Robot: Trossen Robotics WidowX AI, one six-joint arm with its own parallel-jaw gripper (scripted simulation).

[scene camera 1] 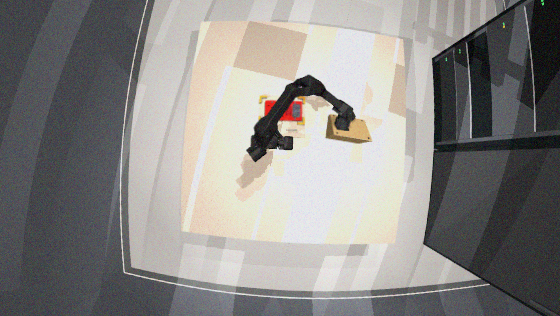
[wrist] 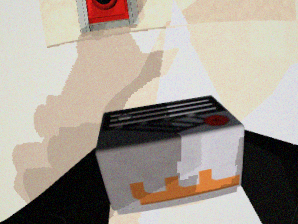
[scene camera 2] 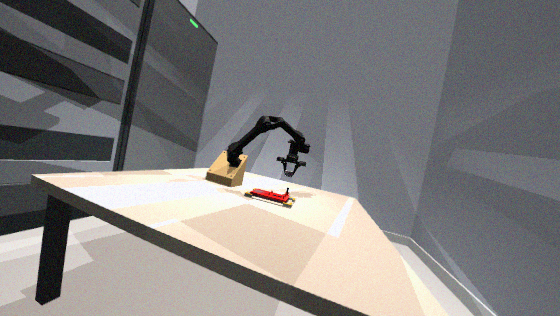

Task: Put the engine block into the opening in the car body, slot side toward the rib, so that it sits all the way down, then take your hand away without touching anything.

Labels:
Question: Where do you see an engine block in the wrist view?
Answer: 160,155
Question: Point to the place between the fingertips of the gripper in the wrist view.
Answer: At 166,147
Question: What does the gripper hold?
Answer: An engine block.

